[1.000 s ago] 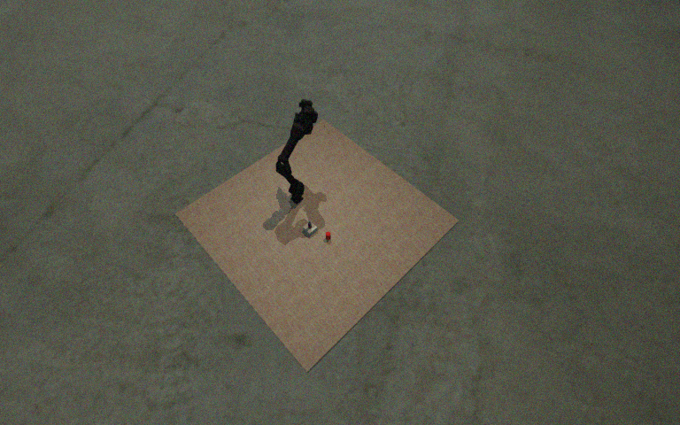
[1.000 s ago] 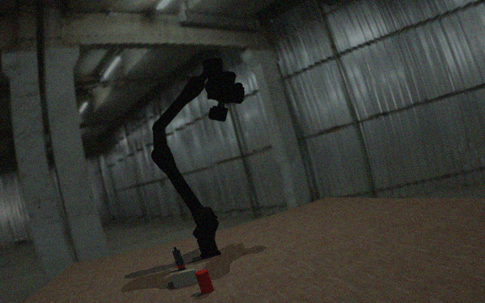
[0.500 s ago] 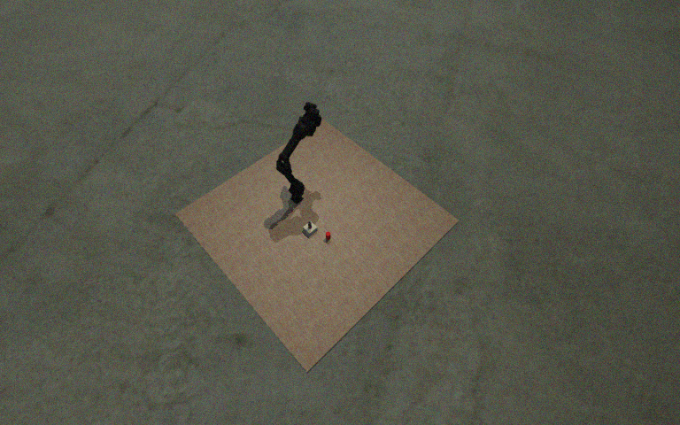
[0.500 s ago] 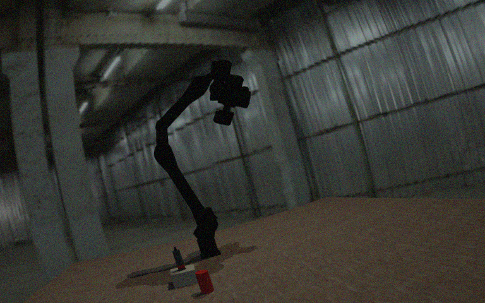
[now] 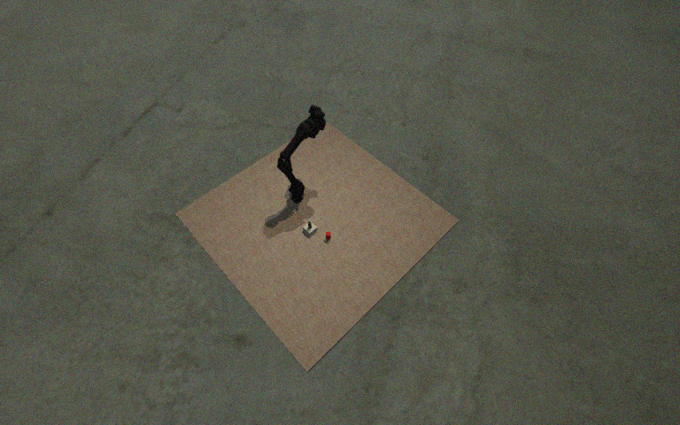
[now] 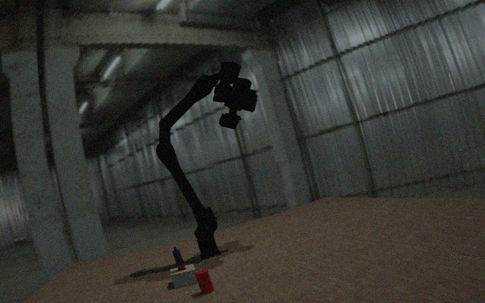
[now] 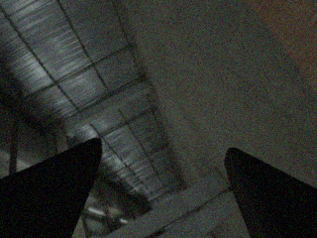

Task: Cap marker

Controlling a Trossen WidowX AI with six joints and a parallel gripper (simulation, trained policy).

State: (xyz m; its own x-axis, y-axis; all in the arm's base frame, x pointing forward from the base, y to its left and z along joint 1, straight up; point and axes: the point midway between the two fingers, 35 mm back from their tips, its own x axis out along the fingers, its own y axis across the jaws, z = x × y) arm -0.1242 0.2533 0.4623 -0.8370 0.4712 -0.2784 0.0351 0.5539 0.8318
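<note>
My gripper tip is now 520 mm short of the red cap, 320 mm to the left of it and 430 mm above it. Also, from my gripper tip: holder block: 400 mm ahead, 360 mm to the right, 440 mm below.
</note>
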